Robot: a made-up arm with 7 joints. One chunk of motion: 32 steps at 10 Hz.
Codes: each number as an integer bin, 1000 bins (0 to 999) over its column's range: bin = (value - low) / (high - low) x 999, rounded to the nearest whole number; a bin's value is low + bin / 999 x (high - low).
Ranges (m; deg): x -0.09..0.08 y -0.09..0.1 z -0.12..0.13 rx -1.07..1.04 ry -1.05..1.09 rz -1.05..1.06
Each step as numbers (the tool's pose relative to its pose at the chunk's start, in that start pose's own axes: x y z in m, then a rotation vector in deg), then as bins.
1 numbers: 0.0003 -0.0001 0.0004 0.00 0.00 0.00
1 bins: 531 473 481 507 490 497
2 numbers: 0.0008 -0.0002 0.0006 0.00 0.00 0.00
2 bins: 534 472 482 507 490 497
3 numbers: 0.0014 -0.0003 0.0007 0.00 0.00 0.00
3 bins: 537 472 482 507 490 497
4 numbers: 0.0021 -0.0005 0.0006 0.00 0.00 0.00
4 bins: 541 471 482 507 490 497
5 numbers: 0.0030 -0.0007 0.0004 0.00 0.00 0.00
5 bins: 547 470 481 507 490 497
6 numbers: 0.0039 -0.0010 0.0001 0.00 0.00 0.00
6 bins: 552 468 480 507 490 497
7 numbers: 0.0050 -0.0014 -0.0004 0.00 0.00 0.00
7 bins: 558 466 478 507 490 497
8 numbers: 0.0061 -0.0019 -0.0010 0.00 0.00 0.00
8 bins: 565 463 476 507 490 497
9 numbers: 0.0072 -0.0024 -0.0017 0.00 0.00 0.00
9 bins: 571 461 473 507 490 497
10 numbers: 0.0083 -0.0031 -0.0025 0.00 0.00 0.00
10 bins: 578 457 470 507 490 497
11 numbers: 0.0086 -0.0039 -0.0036 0.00 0.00 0.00
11 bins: 579 453 465 507 490 497
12 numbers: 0.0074 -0.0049 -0.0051 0.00 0.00 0.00
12 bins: 572 447 459 507 490 497
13 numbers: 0.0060 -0.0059 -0.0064 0.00 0.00 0.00
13 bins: 564 442 454 507 490 497
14 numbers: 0.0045 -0.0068 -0.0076 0.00 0.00 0.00
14 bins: 555 437 449 507 490 497
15 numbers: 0.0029 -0.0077 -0.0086 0.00 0.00 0.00
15 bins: 546 433 445 507 490 497
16 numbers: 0.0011 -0.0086 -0.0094 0.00 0.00 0.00
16 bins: 535 428 442 507 490 497
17 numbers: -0.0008 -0.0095 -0.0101 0.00 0.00 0.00
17 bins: 524 423 439 507 490 497
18 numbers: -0.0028 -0.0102 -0.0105 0.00 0.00 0.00
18 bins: 512 420 438 507 490 497
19 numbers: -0.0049 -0.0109 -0.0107 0.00 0.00 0.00
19 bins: 500 416 437 507 490 497
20 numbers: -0.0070 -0.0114 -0.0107 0.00 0.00 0.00
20 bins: 488 413 437 507 490 497
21 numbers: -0.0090 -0.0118 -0.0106 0.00 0.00 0.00
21 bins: 476 411 437 507 490 497
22 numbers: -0.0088 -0.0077 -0.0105 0.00 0.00 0.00
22 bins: 477 433 438 507 490 497
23 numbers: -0.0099 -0.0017 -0.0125 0.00 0.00 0.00
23 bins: 471 464 430 507 490 497
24 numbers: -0.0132 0.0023 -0.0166 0.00 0.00 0.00
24 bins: 451 485 413 507 490 497
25 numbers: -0.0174 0.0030 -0.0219 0.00 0.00 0.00
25 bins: 427 489 392 507 490 497
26 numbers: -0.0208 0.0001 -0.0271 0.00 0.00 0.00
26 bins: 407 474 371 507 490 497
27 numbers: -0.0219 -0.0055 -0.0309 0.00 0.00 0.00
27 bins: 400 444 356 507 490 497
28 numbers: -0.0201 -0.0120 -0.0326 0.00 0.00 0.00
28 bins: 411 410 349 507 490 497
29 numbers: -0.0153 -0.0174 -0.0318 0.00 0.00 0.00
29 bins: 439 382 352 507 490 497
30 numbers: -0.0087 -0.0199 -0.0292 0.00 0.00 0.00
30 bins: 478 369 363 507 490 497
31 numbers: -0.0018 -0.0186 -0.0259 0.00 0.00 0.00
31 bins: 518 375 376 507 490 497
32 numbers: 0.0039 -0.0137 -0.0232 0.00 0.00 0.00
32 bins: 552 401 387 507 490 497
